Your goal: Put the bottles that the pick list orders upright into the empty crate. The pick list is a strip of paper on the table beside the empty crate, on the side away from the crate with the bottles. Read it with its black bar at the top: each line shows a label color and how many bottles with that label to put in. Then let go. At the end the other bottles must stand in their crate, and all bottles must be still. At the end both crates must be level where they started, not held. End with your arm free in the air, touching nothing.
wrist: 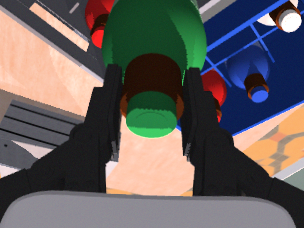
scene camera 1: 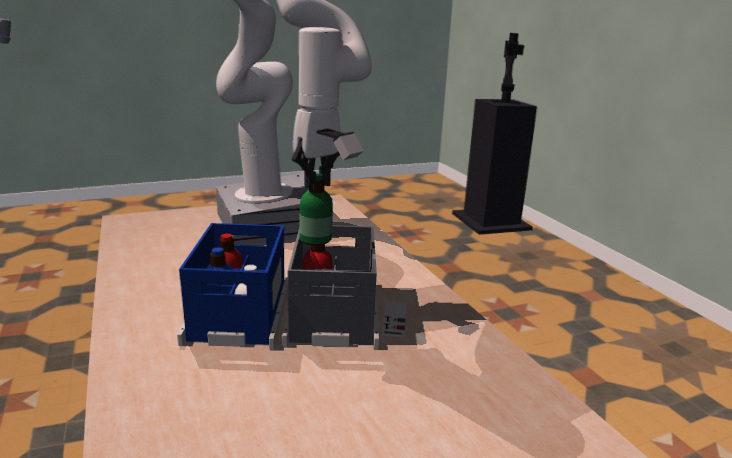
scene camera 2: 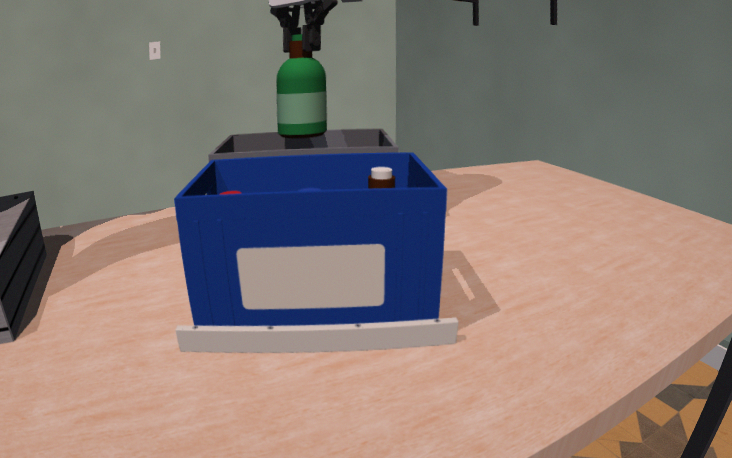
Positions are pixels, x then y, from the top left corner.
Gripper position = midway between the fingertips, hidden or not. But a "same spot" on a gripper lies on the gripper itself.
Labels:
My gripper shows in the wrist view, in scene camera 1 and in scene camera 2 (301, 51). A green bottle shows in the wrist view, in scene camera 1 and in scene camera 2 (301, 80). One and the same spot on the green bottle: (wrist: 154, 51) is (scene camera 1: 322, 192). One and the same spot on my gripper: (scene camera 1: 309, 175) is (wrist: 214, 121).

